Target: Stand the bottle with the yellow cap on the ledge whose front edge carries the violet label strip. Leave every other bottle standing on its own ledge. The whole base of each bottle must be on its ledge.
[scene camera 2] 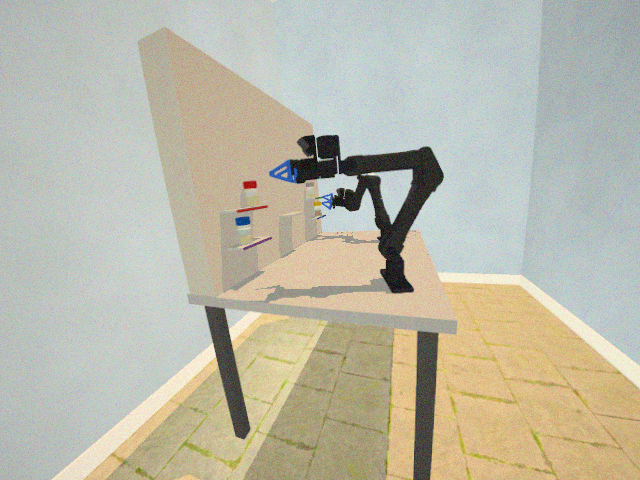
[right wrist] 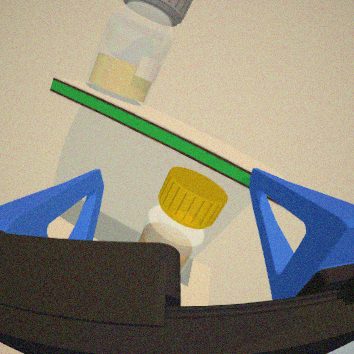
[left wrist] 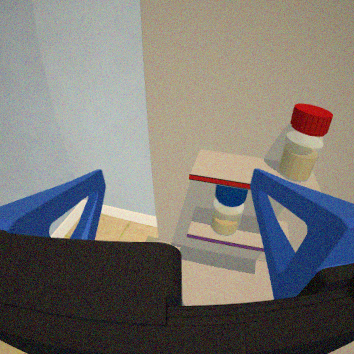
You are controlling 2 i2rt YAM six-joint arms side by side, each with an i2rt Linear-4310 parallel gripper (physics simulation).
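Pixels of known places: left gripper, between the fingertips: (scene camera 2: pixel 273 175) (left wrist: pixel 177 177); right gripper, between the fingertips: (scene camera 2: pixel 322 200) (right wrist: pixel 175 176); left arm's base, origin of its link: (scene camera 2: pixel 395 280).
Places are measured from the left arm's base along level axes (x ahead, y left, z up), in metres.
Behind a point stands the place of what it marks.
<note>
The yellow-capped bottle (scene camera 2: pixel 317 210) {y -0.895, x 0.324, z 0.201 m} (right wrist: pixel 192 199) {y -0.914, x 0.296, z 0.259 m} stands on the blue-strip ledge (scene camera 2: pixel 321 217) {y -0.874, x 0.298, z 0.150 m}, below the green-strip ledge (scene camera 2: pixel 319 197) {y -0.869, x 0.299, z 0.295 m} (right wrist: pixel 150 132) {y -0.868, x 0.300, z 0.291 m}. My right gripper (scene camera 2: pixel 323 200) {y -0.892, x 0.284, z 0.275 m} (right wrist: pixel 175 176) {y -0.892, x 0.284, z 0.275 m} is open and empty; in its wrist view the yellow cap shows between and beyond the fingers, and the bottle's lower part is hidden. The violet-strip ledge (scene camera 2: pixel 257 242) {y -0.102, x 0.519, z 0.157 m} (left wrist: pixel 225 242) {y -0.089, x 0.524, z 0.153 m} bears a blue-capped bottle (scene camera 2: pixel 243 229) {y -0.066, x 0.553, z 0.219 m} (left wrist: pixel 228 212) {y -0.086, x 0.535, z 0.222 m}. My left gripper (scene camera 2: pixel 270 174) {y 0.001, x 0.392, z 0.403 m} (left wrist: pixel 177 177) {y 0.001, x 0.392, z 0.403 m} is open and empty, above and out in front of the red-strip ledge (scene camera 2: pixel 252 208) {y -0.102, x 0.519, z 0.295 m} (left wrist: pixel 220 181) {y -0.062, x 0.530, z 0.293 m}.
A red-capped bottle (scene camera 2: pixel 249 192) {y -0.157, x 0.542, z 0.358 m} (left wrist: pixel 301 152) {y -0.170, x 0.521, z 0.349 m} stands on the red-strip ledge, above the violet one. A grey-capped bottle (scene camera 2: pixel 309 190) {y -0.801, x 0.359, z 0.350 m} (right wrist: pixel 129 60) {y -0.834, x 0.328, z 0.329 m} stands on the green-strip ledge. A pale block (scene camera 2: pixel 288 232) {y -0.527, x 0.480, z 0.116 m} stands between the two ledge groups, against the upright panel (scene camera 2: pixel 206 129) {y -0.041, x 0.620, z 0.584 m} at the back of the table (scene camera 2: pixel 330 268) {y -0.174, x 0.235, z 0.000 m}.
</note>
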